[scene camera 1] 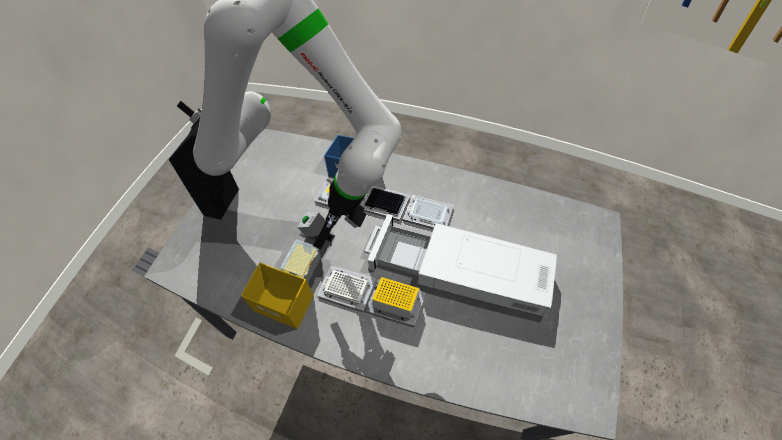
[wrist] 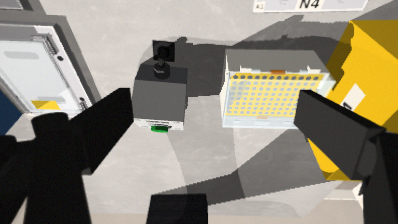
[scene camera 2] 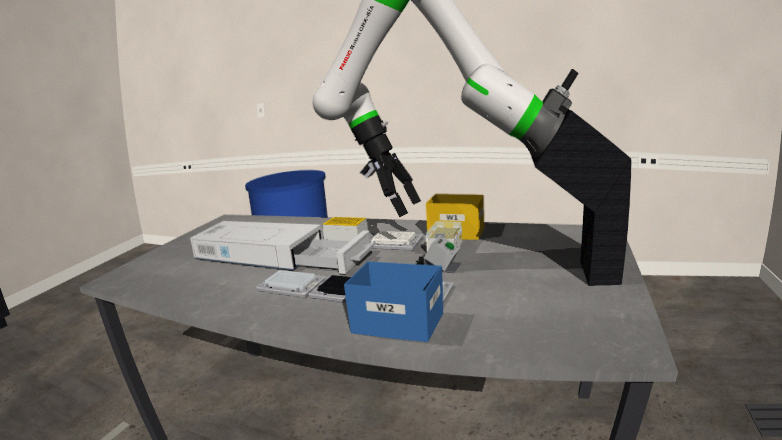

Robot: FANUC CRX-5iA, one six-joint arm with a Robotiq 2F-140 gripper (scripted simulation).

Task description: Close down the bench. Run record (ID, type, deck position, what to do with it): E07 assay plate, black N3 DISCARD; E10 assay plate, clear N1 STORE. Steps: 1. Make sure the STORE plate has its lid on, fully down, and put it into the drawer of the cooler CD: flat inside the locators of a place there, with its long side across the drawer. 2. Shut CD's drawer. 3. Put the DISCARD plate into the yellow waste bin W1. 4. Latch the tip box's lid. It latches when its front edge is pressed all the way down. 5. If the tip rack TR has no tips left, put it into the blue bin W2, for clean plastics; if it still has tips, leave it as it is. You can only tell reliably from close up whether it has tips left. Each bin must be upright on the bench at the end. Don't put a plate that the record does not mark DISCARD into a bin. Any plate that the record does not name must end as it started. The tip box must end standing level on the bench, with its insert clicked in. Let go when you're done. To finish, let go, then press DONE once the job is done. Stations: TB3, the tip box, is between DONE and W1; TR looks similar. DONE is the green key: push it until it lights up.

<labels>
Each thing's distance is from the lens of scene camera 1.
cooler CD [scene camera 1: 459, 262]: 120 cm
yellow tip rack TR [scene camera 1: 390, 296]: 114 cm
yellow bin W1 [scene camera 1: 273, 291]: 130 cm
The marked spots on the yellow tip rack TR and the yellow bin W1 are 41 cm apart.
</labels>
